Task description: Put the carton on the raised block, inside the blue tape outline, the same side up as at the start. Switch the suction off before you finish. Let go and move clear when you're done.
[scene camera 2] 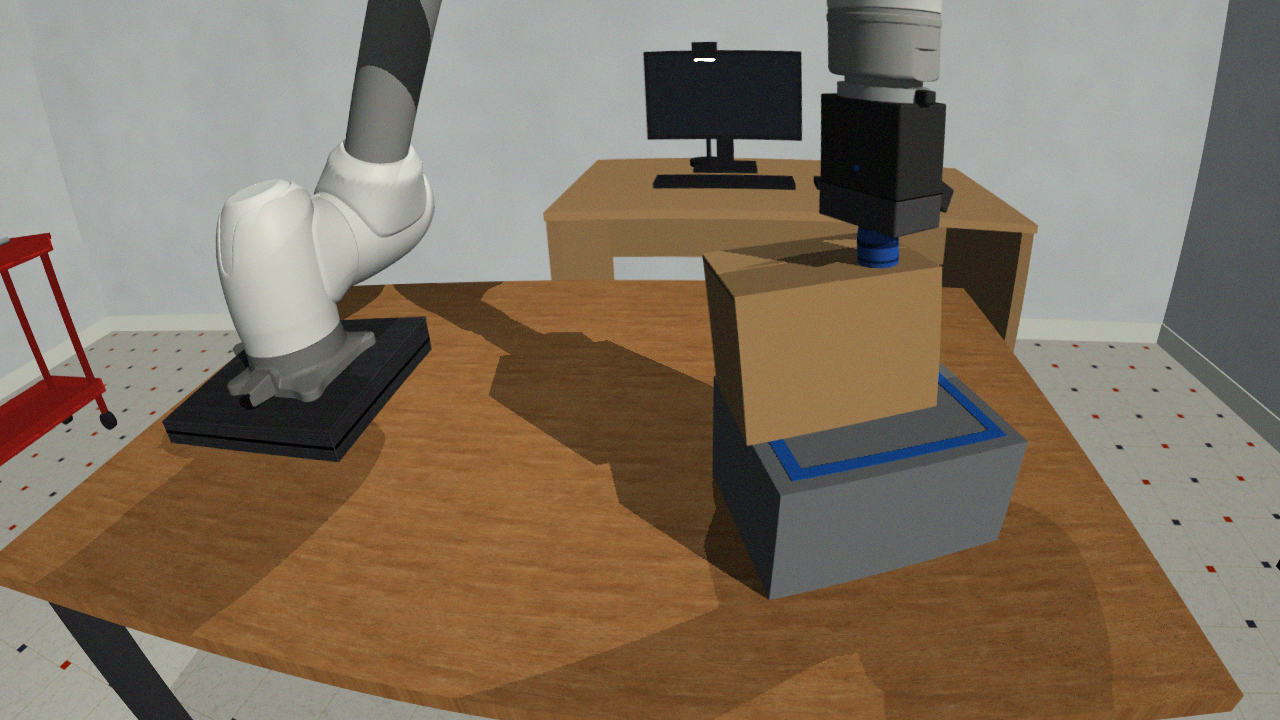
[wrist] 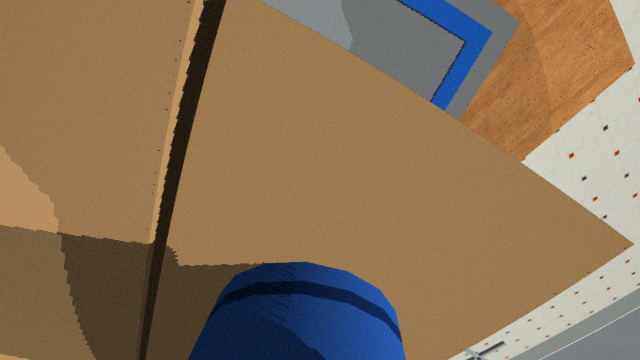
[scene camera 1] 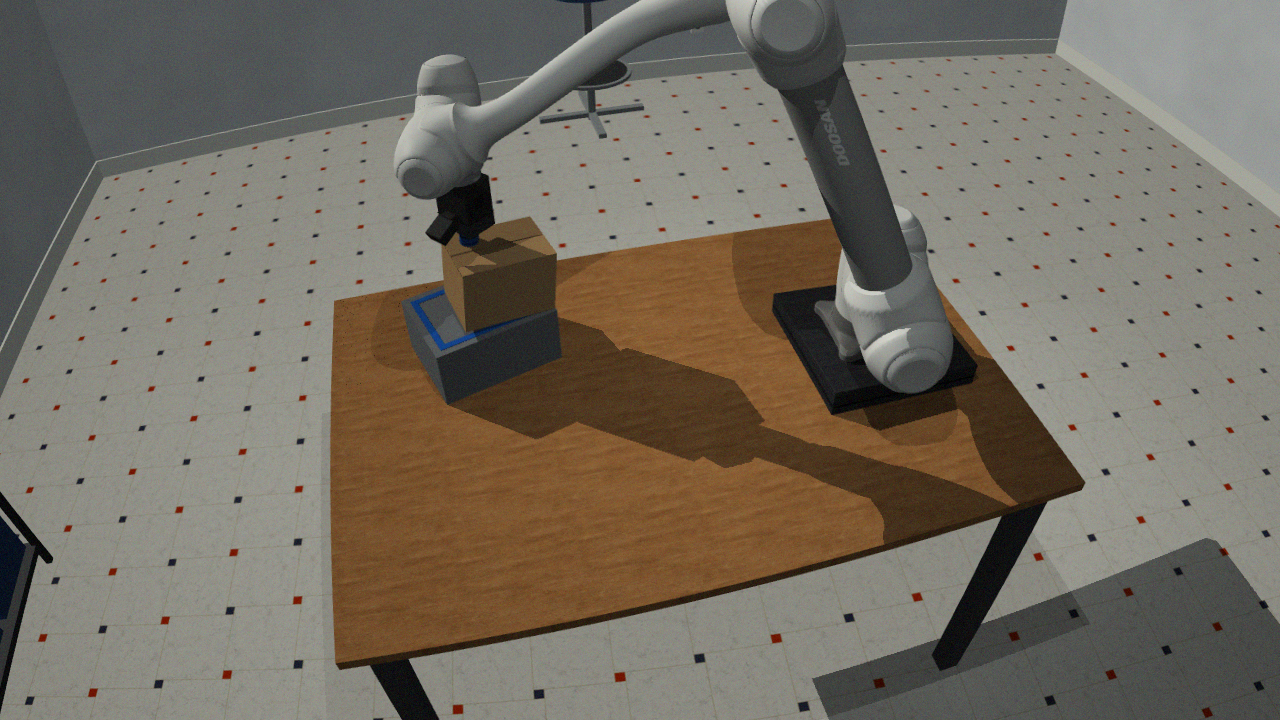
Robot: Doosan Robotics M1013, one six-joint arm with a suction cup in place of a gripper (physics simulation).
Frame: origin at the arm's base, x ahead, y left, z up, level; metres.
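Where they show: hand at its tool point: [scene camera 2: 875,274] [wrist: 301,280] [scene camera 1: 470,246]; arm's base at its link origin: [scene camera 2: 302,366].
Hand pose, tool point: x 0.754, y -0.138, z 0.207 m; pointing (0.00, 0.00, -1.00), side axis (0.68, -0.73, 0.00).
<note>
Each offset is from my tool point to the top centre of the thing. Level surfaces: height alone.
The brown carton {dx -0.044, dy +0.014, dz +0.017 m} [scene camera 1: 510,291] [scene camera 2: 841,358] [wrist: 350,175] is upright and looks about level, on or very close above the grey raised block {dx +0.007, dy +0.006, dz -0.134 m} [scene camera 1: 501,362] [scene camera 2: 895,528] [wrist: 504,24]. It is shifted toward the robot-base side and covers part of the blue tape outline [scene camera 1: 427,325] [scene camera 2: 895,454] [wrist: 478,37]. Its near lower corner in scene camera 2 lies at the block's side edge, outside the tape. My suction cup [scene camera 1: 469,240] [scene camera 2: 878,259] [wrist: 305,320] is against the carton's top, off-centre near the far end, and holds it. The carton's underside is hidden.
The arm's black base plate [scene camera 1: 805,358] [scene camera 2: 250,437] stands at the other end of the wooden table {dz -0.254 m} [scene camera 1: 537,528] [scene camera 2: 447,573]. A desk [scene camera 2: 626,192] with a monitor [scene camera 2: 723,96] stands behind, and a red cart [scene camera 2: 76,386] is at the left in scene camera 2.
</note>
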